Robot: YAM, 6 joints.
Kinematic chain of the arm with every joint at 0, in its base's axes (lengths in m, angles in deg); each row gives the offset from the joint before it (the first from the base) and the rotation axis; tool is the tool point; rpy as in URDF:
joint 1: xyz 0 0 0.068 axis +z
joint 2: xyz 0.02 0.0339 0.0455 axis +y
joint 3: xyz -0.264 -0.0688 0 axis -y
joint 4: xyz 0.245 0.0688 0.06 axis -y
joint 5: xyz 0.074 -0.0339 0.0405 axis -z
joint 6: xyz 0.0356 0 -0.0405 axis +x
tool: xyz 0 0 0 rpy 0 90 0
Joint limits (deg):
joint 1: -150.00..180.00
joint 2: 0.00..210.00
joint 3: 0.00..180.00
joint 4: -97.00..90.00
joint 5: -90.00..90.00
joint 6: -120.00..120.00
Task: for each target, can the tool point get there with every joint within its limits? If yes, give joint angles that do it. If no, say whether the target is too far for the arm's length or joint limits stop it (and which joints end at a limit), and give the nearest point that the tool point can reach.
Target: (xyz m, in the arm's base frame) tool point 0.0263 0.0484 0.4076
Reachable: yes | joints 70.59 16.87 42.53 6.20 14.12 -68.09
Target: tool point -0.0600 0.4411 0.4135
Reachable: yes | joints 101.55 110.92 97.34 47.69 56.17 3.69
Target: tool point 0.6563 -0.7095 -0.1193
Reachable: no: too far | nearest point 0.4263 -0.4608 -0.0360 | short by 0.349 m
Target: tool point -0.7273 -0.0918 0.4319
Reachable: no: too far | nearest point -0.5873 -0.0158 0.3689 | short by 0.171 m
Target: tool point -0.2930 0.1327 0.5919
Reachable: yes | joints -18.94 59.91 164.49 57.78 -58.79 56.57
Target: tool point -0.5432 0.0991 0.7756
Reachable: no: too far | nearest point -0.4054 0.0740 0.6013 | short by 0.224 m
